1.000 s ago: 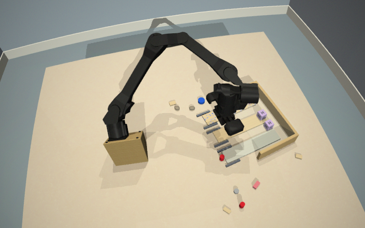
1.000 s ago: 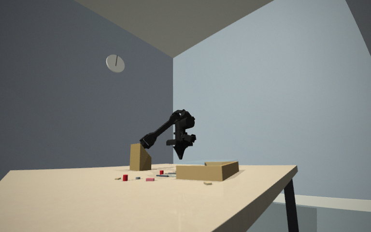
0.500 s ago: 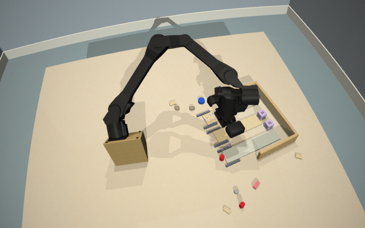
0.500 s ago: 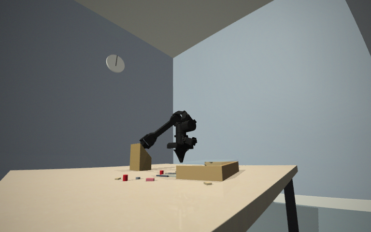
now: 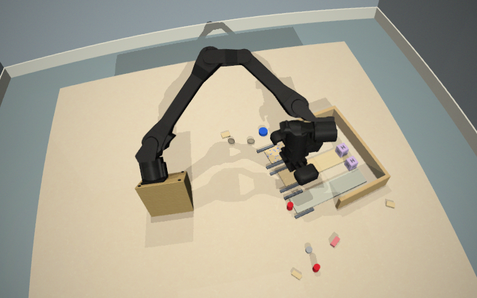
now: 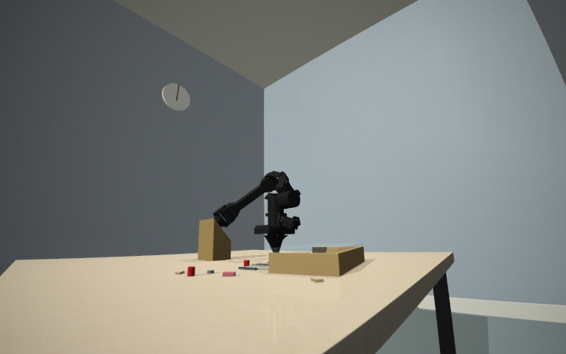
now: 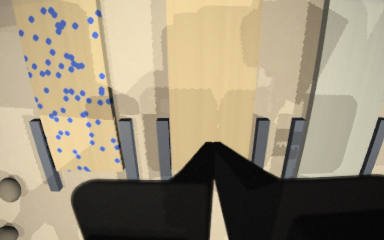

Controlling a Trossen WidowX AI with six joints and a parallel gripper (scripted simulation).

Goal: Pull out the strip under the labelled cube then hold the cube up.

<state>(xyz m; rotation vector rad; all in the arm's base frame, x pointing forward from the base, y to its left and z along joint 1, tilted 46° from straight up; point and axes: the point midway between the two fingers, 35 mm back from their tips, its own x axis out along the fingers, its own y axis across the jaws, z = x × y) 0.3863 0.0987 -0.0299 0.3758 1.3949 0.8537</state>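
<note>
Right now the pale strip is 110 mm ahead of my gripper tip, 70 mm to the right of it and 30 mm below it. Also, from my gripper tip: blue cylinder (180 mm to the left, 60 mm behind, 20 mm below).
</note>
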